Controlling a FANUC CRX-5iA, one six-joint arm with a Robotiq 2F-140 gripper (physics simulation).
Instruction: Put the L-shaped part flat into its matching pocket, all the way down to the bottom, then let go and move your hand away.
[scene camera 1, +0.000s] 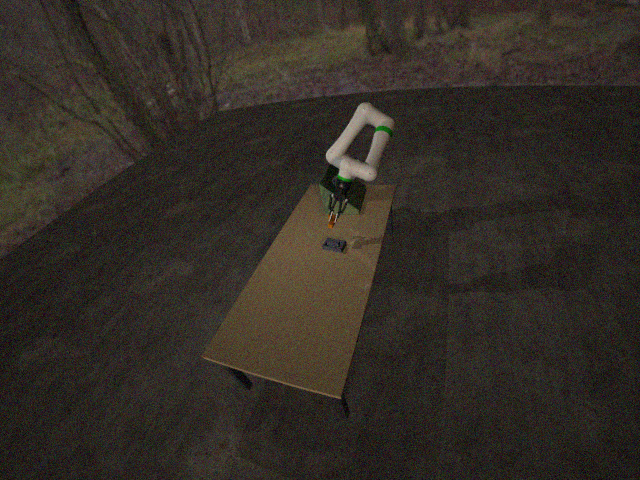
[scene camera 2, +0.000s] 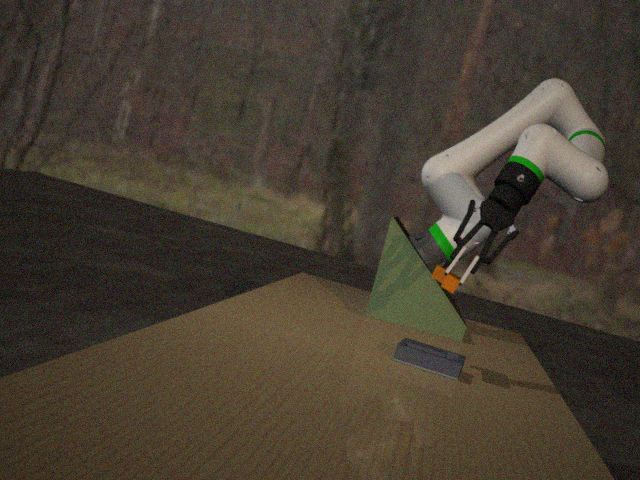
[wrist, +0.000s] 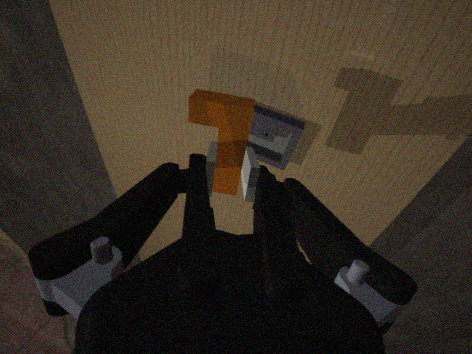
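Seen in the pictures: gripper, fingertip midpoint: (scene camera 1: 332, 221) (scene camera 2: 452, 278) (wrist: 229, 157); arm's base, origin of the base link: (scene camera 2: 422, 257).
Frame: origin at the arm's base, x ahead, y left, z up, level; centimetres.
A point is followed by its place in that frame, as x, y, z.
The orange L-shaped part (scene camera 1: 331, 222) @[51.6, 8.3, 1.3] (scene camera 2: 446, 279) @[54.0, 6.8, 0.5] (wrist: 231, 135) @[46.1, 8.4, 1.2] is held in the air by its long leg, its short leg pointing left in the wrist view. My gripper (scene camera 1: 333, 217) @[49.1, 8.2, 0.6] (scene camera 2: 461, 271) @[49.1, 8.2, 0.6] (wrist: 229, 157) @[49.1, 8.2, 0.6] is shut on it. The grey-blue block with the pocket (scene camera 1: 334, 244) @[53.7, 8.2, -15.9] (scene camera 2: 429, 358) @[58.4, 7.8, -15.6] (wrist: 276, 131) @[51.8, 11.3, -14.8] lies on the table below the part. In the wrist view the part covers the block's left side, so the pocket shows in part. The part is above the block and apart from it.
The block lies on a long wooden table (scene camera 1: 299, 310) @[108.4, 3.0, -18.3] (scene camera 2: 258, 392) @[100.1, -15.6, -18.3] (wrist: 135, 65) @[46.7, -20.3, -18.3]. A green wedge-shaped stand (scene camera 1: 356, 206) @[13.2, 14.8, -12.2] (scene camera 2: 413, 299) @[16.5, 0.8, -10.4] is at the arm's base, behind the block. Shadows of the part and gripper fall on the table beside the block.
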